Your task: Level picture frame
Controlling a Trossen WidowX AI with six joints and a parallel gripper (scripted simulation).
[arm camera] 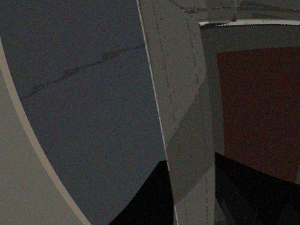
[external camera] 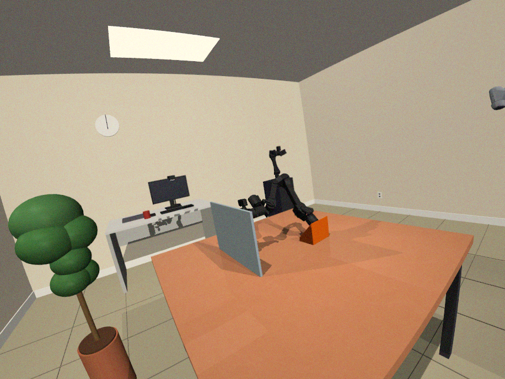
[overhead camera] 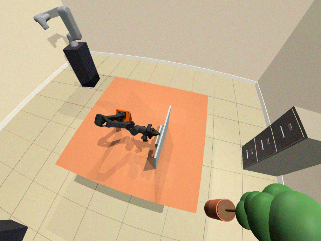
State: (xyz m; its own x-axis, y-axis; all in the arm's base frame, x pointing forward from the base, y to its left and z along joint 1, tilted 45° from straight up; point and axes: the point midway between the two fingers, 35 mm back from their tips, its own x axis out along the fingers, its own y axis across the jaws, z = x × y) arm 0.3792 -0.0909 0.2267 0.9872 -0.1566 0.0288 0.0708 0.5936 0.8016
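Now: the picture frame 10 mm to the left of my gripper tip and 50 mm below it. Round my gripper tip: wall panel: 20 mm ahead, 10 mm to the left, 70 mm below.
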